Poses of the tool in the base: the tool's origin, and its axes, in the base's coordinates. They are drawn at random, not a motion.
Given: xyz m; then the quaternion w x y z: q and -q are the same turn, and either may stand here.
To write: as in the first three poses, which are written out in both.
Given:
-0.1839 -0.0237 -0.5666 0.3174 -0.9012 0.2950 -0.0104
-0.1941 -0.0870 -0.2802 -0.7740 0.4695 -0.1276 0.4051
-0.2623 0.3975 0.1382 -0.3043 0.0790 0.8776 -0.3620
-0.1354 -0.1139 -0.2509 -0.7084 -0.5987 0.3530 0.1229
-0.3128 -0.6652 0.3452 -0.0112 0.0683 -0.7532 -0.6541
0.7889 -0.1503 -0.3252 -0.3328 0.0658 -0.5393 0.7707
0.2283 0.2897 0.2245 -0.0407 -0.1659 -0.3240 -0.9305
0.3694 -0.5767 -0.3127 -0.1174 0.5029 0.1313 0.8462
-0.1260 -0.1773 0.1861 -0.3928 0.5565 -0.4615 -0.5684
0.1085 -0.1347 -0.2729 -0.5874 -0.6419 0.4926 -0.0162
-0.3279 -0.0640 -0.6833 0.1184 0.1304 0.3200 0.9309
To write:
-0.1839 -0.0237 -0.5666 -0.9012 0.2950 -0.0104 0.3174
-0.1941 -0.0870 -0.2802 -0.4695 0.1276 -0.4051 0.7740
-0.2623 0.3975 0.1382 -0.0790 -0.8776 0.3620 0.3043
-0.1354 -0.1139 -0.2509 0.5987 -0.3530 -0.1229 0.7084
-0.3128 -0.6652 0.3452 -0.0683 0.7532 0.6541 0.0112
0.7889 -0.1503 -0.3252 -0.0658 0.5393 -0.7707 0.3328
0.2283 0.2897 0.2245 0.1659 0.3240 0.9305 0.0407
0.3694 -0.5767 -0.3127 -0.5029 -0.1313 -0.8462 0.1174
-0.1260 -0.1773 0.1861 -0.5565 0.4615 0.5684 0.3928
0.1085 -0.1347 -0.2729 0.6419 -0.4926 0.0162 0.5874
-0.3279 -0.0640 -0.6833 0.1304 0.3200 0.9309 0.1184

